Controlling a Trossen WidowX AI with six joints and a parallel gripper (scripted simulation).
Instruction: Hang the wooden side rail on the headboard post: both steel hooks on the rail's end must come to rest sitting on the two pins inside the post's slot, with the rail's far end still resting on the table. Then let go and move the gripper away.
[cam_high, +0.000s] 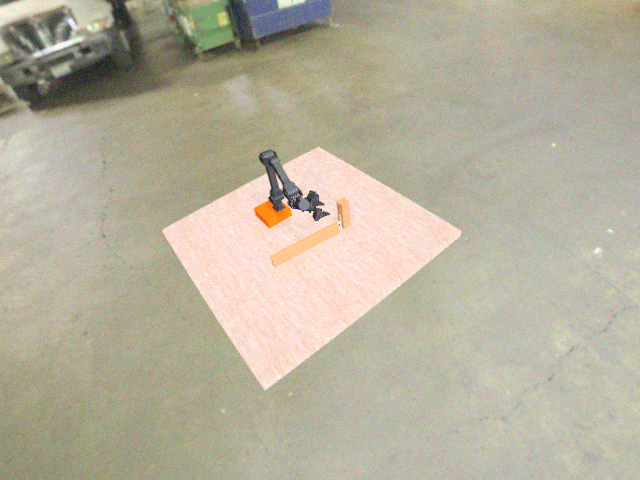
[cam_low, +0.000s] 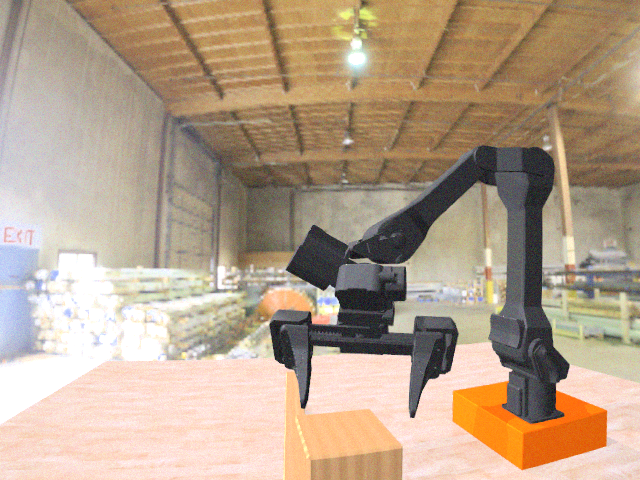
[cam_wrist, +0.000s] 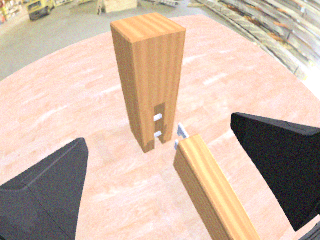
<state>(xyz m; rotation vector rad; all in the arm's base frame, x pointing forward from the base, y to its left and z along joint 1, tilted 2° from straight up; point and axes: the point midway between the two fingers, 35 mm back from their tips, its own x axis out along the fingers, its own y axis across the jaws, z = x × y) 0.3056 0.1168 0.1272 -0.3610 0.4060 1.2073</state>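
Now: gripper tip 30 mm short of the headboard post, 80 mm to the right of it and 70 mm above it.
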